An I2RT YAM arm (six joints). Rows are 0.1 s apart.
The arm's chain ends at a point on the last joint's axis. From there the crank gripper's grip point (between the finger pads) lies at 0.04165 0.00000 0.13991 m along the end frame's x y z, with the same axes.
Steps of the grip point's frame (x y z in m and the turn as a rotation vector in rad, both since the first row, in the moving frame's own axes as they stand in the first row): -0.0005 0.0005 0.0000 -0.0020 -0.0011 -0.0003; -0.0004 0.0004 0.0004 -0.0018 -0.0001 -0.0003; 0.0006 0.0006 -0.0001 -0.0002 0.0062 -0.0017; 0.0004 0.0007 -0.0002 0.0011 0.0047 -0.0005; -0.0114 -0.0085 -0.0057 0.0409 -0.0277 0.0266; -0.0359 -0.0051 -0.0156 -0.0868 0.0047 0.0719; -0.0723 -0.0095 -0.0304 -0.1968 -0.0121 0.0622
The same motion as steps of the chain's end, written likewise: -0.0003 0.0002 0.0000 -0.0020 -0.0011 -0.0003; -0.0004 0.0002 0.0004 -0.0018 -0.0001 -0.0003; -0.0003 0.0006 0.0002 -0.0002 0.0062 -0.0017; -0.0003 0.0009 0.0000 0.0011 0.0047 -0.0005; -0.0076 -0.0038 -0.0067 0.0409 -0.0277 0.0266; -0.0360 -0.0202 -0.0147 -0.0868 0.0047 0.0719; -0.0697 -0.0394 -0.0279 -0.1968 -0.0121 0.0622
